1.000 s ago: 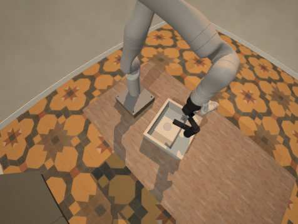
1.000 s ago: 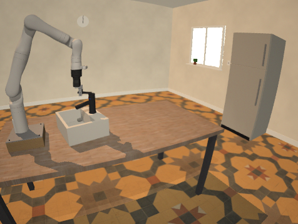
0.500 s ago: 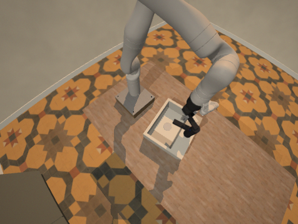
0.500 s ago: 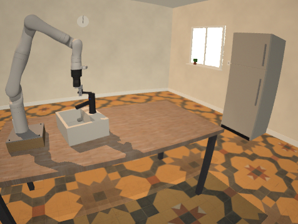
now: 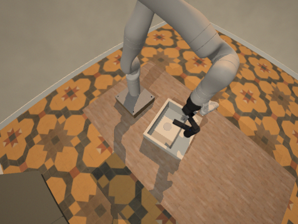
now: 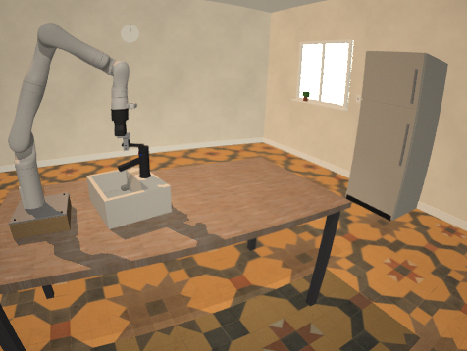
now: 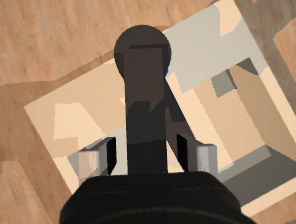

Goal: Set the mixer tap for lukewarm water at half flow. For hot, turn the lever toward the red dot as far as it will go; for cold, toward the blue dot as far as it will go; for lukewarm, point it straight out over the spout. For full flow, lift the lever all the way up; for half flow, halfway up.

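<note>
Right now my hand is 30 mm short of the black lever and 10 mm to the left of it. Round my hand: sink basin (40 mm behind, 40 mm to the right, 240 mm below); black mixer tap (50 mm ahead, 20 mm to the right, 50 mm below).
</note>
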